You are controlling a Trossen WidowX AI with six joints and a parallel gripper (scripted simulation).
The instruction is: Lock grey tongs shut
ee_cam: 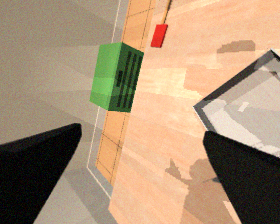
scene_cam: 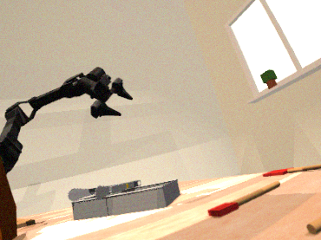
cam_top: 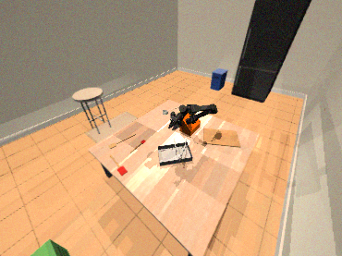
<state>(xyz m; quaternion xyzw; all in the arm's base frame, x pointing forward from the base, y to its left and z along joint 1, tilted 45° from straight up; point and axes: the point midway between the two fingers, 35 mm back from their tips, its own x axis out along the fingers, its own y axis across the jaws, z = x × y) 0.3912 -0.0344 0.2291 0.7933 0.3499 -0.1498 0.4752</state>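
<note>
My gripper tip is 32 cm above the roasting tin and 4 cm past it. Round my gripper tip: wooden board: 57 cm behind, 34 cm below, 19 cm to the left.
</note>
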